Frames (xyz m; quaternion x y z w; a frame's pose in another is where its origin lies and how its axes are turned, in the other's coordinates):
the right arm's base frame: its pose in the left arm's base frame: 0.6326 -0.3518 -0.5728 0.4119 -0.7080 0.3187 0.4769
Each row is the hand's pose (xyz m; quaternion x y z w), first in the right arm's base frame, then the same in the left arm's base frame.
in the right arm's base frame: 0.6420 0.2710 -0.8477 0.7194 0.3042 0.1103 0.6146
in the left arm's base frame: 0.6100 0.3085 0.3034 0.4212 -0.1062 0.8832 0.1770
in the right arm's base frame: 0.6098 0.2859 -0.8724 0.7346 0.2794 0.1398 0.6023
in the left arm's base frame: 0.6136 0.3452 0.2807 0.4104 -0.1167 0.8938 0.1379
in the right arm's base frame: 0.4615 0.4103 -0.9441 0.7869 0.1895 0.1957 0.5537
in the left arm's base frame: 0.5633 0.5040 0.1589 0.4044 -0.1315 0.9050 0.0117
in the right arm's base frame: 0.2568 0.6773 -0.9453 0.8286 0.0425 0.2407 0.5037
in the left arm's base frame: 0.3690 0.6844 -0.0483 -0.4187 0.1714 -0.8795 0.1477
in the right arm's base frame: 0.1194 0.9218 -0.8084 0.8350 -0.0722 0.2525 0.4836
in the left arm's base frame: 0.1238 0.7190 -0.2382 -0.4416 0.2147 -0.8360 0.2449
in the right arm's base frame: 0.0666 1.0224 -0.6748 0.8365 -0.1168 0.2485 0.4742
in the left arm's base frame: -0.0097 0.6670 -0.3393 -0.4556 0.2272 -0.8138 0.2803
